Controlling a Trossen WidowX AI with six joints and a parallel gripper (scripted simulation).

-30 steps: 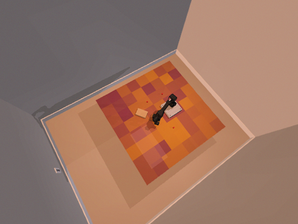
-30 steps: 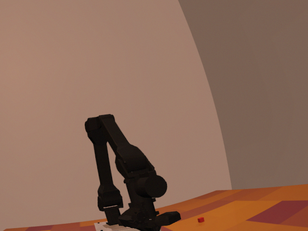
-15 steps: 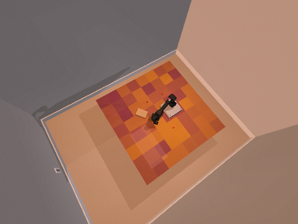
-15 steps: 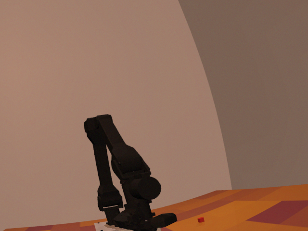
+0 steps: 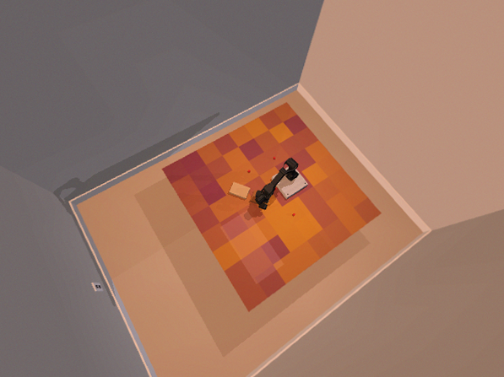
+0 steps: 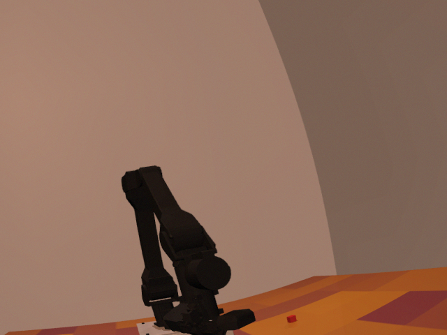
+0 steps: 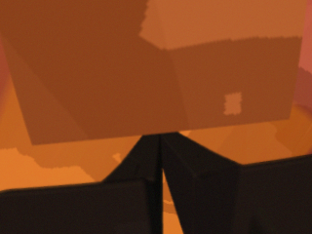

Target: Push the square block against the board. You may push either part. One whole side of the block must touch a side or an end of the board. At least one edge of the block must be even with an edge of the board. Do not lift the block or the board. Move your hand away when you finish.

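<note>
Now: gripper tip 6 cm to the left of the square block, 3 cm short of it and 1 cm below it. The rest, counted from my gripper tip: tan board (20 cm to the right, 9 cm ahead, 1 cm above).
</note>
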